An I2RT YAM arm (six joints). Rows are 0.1 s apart.
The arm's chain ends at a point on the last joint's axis. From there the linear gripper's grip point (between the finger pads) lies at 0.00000 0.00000 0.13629 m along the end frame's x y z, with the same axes.
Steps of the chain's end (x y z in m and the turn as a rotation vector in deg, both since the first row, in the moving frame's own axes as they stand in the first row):
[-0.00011, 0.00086, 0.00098, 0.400, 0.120, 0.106]
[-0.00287, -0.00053, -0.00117, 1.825, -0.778, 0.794]
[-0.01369, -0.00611, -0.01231, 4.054, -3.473, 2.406]
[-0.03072, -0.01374, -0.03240, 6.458, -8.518, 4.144]
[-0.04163, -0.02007, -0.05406, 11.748, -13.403, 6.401]
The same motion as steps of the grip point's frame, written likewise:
[0.00018, -0.00009, 0.00098, 0.400, 0.120, 0.106]
[-0.00469, -0.00488, -0.00125, 1.825, -0.778, 0.794]
[-0.02173, -0.01591, -0.01290, 4.054, -3.473, 2.406]
[-0.05029, -0.02973, -0.03476, 6.458, -8.518, 4.144]
[-0.07139, -0.04927, -0.06059, 11.748, -13.403, 6.401]

